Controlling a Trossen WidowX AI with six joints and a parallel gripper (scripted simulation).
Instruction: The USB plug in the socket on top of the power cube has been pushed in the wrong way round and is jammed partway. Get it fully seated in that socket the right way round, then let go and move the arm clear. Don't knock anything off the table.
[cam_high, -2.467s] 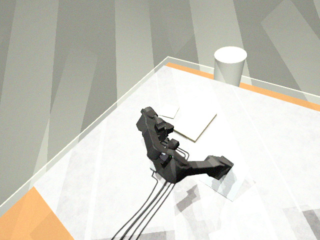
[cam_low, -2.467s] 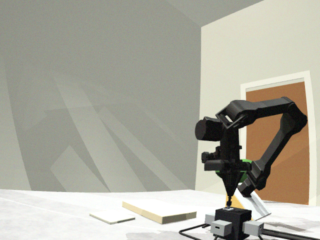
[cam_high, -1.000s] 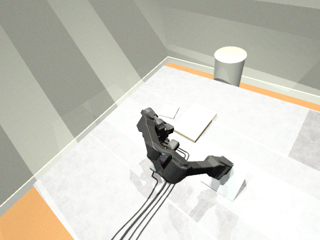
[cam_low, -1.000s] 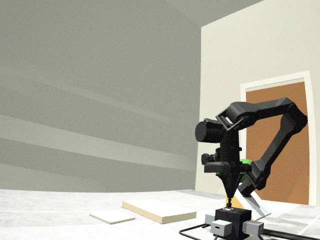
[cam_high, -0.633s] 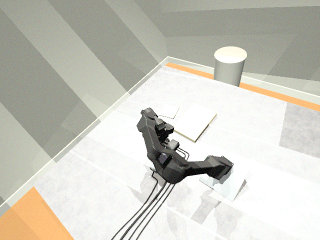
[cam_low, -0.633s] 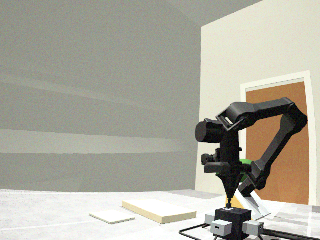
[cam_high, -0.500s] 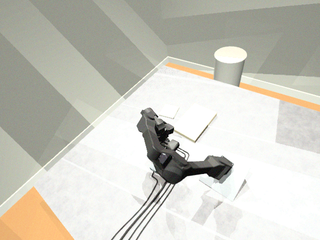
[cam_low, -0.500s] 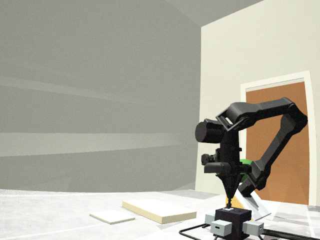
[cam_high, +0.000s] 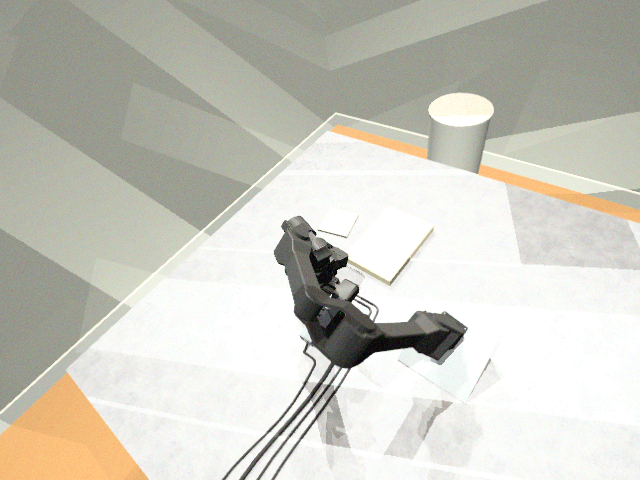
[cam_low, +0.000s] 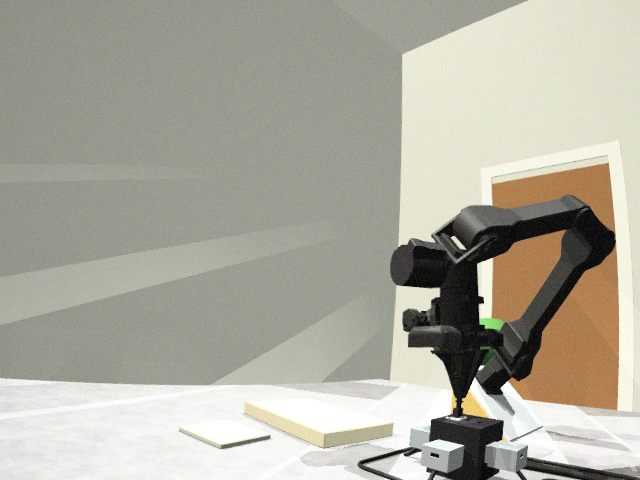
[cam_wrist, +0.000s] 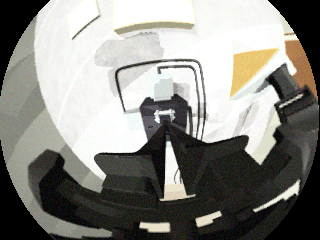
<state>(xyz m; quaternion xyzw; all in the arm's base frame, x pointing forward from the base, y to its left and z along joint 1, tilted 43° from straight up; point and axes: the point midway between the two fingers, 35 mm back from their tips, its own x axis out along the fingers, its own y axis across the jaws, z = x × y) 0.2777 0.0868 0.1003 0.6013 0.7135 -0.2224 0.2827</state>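
Right now the black USB plug is 2 cm below my gripper tip. From my gripper tip the other things lie so: white tile 23 cm ahead, 28 cm to the right, 10 cm below; cream board 4 cm ahead, 31 cm to the right, 9 cm below.
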